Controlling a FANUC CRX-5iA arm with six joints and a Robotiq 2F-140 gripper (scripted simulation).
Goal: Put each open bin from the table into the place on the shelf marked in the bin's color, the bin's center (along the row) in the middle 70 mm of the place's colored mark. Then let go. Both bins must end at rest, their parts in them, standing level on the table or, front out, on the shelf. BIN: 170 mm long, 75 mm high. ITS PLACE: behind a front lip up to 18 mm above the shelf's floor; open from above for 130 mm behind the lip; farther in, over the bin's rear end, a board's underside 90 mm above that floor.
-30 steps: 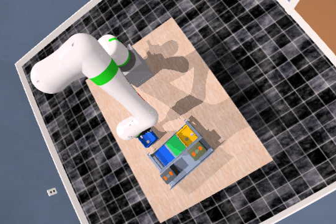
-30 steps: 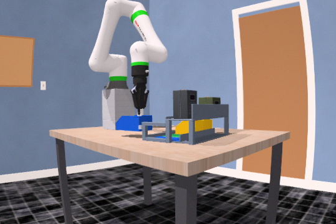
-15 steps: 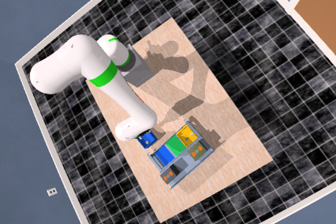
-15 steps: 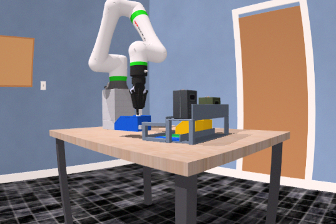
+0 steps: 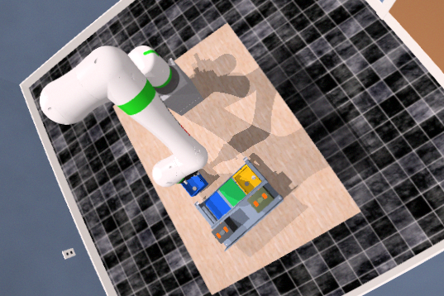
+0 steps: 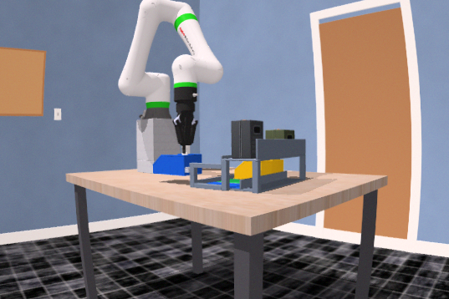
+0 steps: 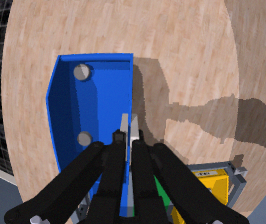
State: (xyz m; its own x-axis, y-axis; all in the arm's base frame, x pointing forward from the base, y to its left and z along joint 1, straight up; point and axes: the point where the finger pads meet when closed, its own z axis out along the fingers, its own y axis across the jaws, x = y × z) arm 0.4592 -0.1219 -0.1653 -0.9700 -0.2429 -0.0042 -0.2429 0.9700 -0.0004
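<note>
Now: the blue bin 10 mm ahead of my hand, 50 mm to the right of it and 40 mm below it. The rest, counted from my hand: yellow bin 180 mm ahead, 230 mm to the left, 70 mm below; then dark box 320 mm ahead, 30 mm to the left, 50 mm above.
</note>
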